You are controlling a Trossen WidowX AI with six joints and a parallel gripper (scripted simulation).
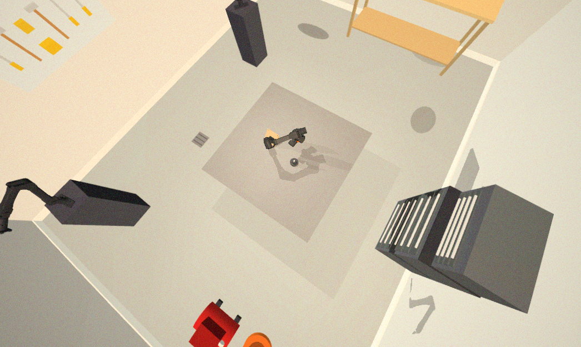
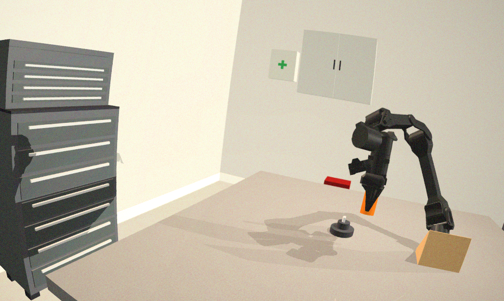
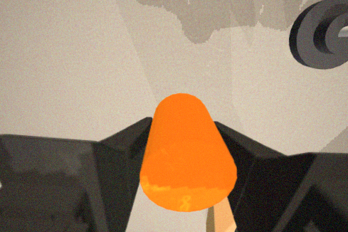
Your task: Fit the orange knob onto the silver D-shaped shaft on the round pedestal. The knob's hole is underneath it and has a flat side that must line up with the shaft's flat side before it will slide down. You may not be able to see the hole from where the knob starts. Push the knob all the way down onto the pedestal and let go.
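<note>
My gripper tip is 7 cm short of the dark round pedestal, 17 cm to the left of it and 12 cm above it. The rest, counted from my gripper tip: orange knob: 1 cm to the right, 3 cm above.
</note>
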